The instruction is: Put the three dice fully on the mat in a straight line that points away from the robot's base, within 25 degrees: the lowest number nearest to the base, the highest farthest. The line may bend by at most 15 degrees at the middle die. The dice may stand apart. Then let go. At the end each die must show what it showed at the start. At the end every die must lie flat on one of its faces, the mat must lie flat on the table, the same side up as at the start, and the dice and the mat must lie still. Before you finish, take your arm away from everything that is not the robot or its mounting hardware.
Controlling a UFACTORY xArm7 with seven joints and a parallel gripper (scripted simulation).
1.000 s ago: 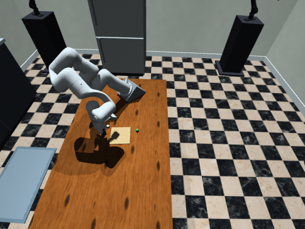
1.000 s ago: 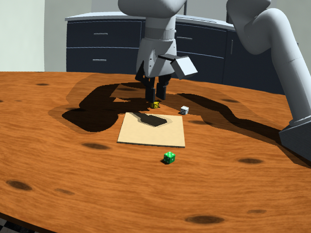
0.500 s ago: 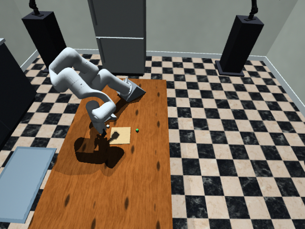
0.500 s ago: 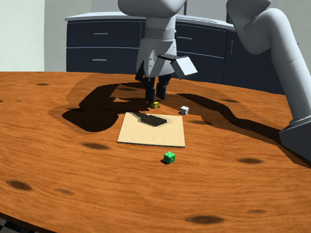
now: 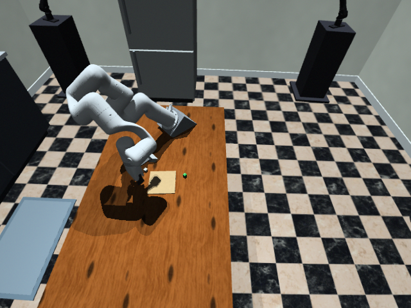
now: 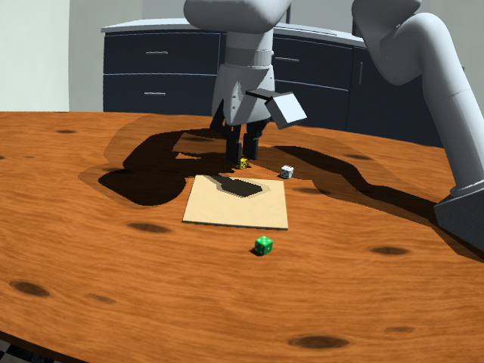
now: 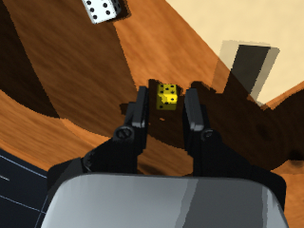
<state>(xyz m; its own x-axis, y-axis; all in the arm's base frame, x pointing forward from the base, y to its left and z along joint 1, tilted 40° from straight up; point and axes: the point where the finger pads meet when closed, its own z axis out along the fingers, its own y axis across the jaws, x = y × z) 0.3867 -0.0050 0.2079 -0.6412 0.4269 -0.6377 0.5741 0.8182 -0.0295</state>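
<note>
Now: hand 3 cm above the yellow die. Also, from my hand: white die (8 cm behind, 3 cm below, 2 cm to the left); then tan mat (12 cm to the left, 3 cm below, 1 cm behind); then green die (23 cm to the left, 6 cm behind, 3 cm below).
</note>
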